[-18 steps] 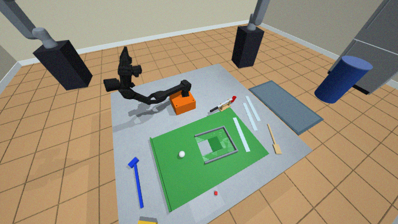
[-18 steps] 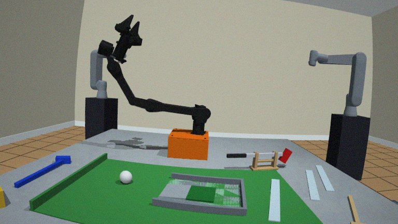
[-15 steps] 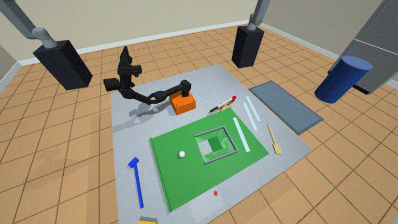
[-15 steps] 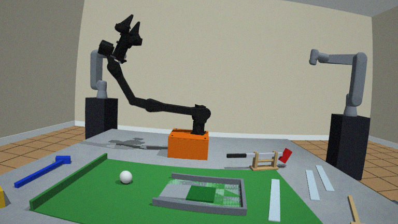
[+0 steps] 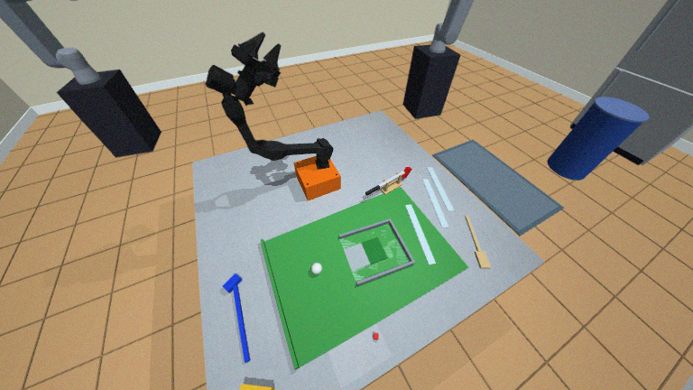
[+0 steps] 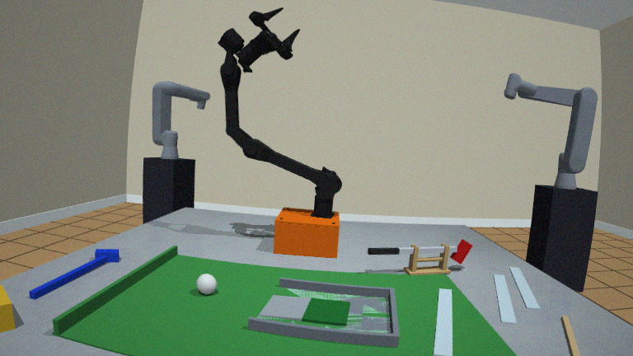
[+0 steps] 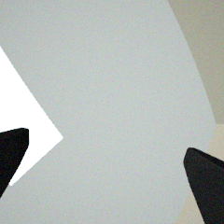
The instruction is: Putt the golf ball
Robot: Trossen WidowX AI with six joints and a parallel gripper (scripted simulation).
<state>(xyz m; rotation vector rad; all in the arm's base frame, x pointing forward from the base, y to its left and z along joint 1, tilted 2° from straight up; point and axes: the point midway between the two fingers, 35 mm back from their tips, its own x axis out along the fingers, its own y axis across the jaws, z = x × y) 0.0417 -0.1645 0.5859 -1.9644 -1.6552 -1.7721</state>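
The wooden stand is 10 cm ahead of my gripper tip, 45 cm to the left of it and 68 cm below it. Also, from my gripper tip: green mat 42 cm ahead, 19 cm to the left, 71 cm below; then white golf ball 44 cm ahead, 69 cm below; then grey frame 41 cm ahead, 27 cm to the left, 71 cm below.
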